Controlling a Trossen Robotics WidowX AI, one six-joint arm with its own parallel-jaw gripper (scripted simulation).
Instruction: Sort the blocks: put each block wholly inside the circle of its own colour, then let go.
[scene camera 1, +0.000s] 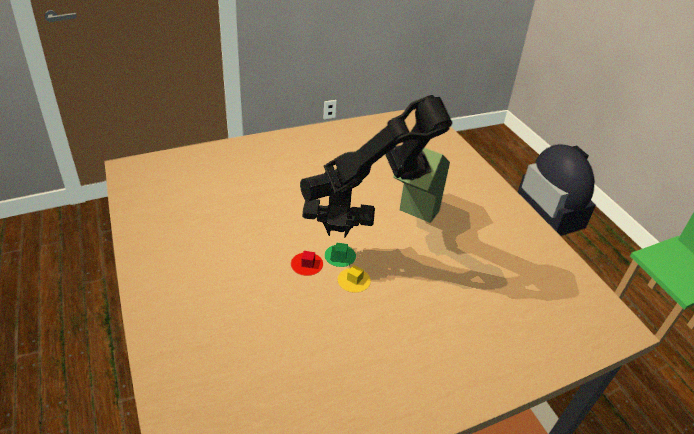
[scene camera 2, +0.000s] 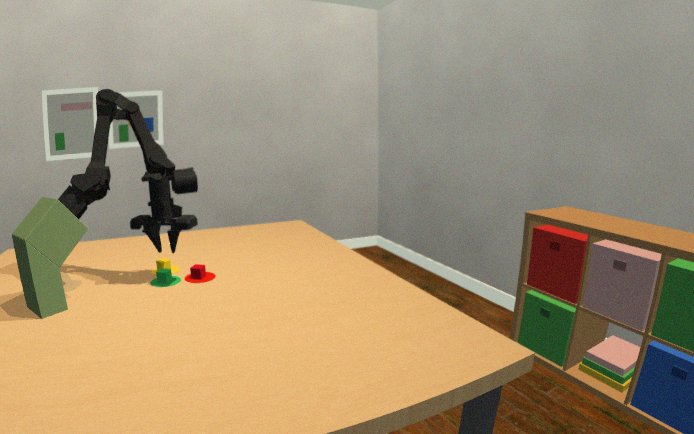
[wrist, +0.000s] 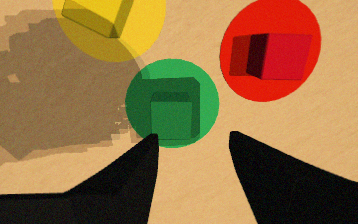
Scene:
my gripper: scene camera 1 337, 235; scene camera 2 166, 252; wrist 193, 139

